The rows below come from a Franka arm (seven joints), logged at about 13 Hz.
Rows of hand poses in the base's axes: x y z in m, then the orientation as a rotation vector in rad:
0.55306, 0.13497, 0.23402, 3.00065, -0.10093, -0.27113
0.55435, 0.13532, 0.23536, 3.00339, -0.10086, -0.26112
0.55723, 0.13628, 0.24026, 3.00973, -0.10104, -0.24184
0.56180, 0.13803, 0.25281, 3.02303, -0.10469, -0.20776
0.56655, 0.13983, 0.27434, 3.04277, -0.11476, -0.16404
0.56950, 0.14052, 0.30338, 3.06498, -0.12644, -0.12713
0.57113, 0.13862, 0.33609, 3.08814, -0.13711, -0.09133
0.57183, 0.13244, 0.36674, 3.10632, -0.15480, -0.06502
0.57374, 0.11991, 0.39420, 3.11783, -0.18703, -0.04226
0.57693, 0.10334, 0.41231, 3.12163, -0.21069, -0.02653
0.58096, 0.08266, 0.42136, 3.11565, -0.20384, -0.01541
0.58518, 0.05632, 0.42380, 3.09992, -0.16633, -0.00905
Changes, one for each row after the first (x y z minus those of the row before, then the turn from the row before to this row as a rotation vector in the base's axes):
0.00129, 0.00035, 0.00134, 0.00165, -0.00680, 0.00037
0.00288, 0.00096, 0.00490, 0.00433, -0.01318, 0.00043
0.00457, 0.00175, 0.01255, 0.00996, -0.02352, -0.00158
0.00475, 0.00180, 0.02153, 0.01598, -0.03034, -0.00570
0.00295, 0.00069, 0.02904, 0.01956, -0.02584, -0.00702
0.00163, -0.00190, 0.03271, 0.02106, -0.02486, -0.00634
0.00070, -0.00618, 0.03065, 0.01721, -0.01831, -0.01095
0.00191, -0.01253, 0.02746, 0.01168, -0.01565, -0.02028
0.00319, -0.01657, 0.01811, 0.00430, -0.01051, -0.01493
0.00403, -0.02068, 0.00905, -0.00692, -0.00661, 0.00422
0.00422, -0.02634, 0.00244, -0.01805, -0.00264, 0.02358

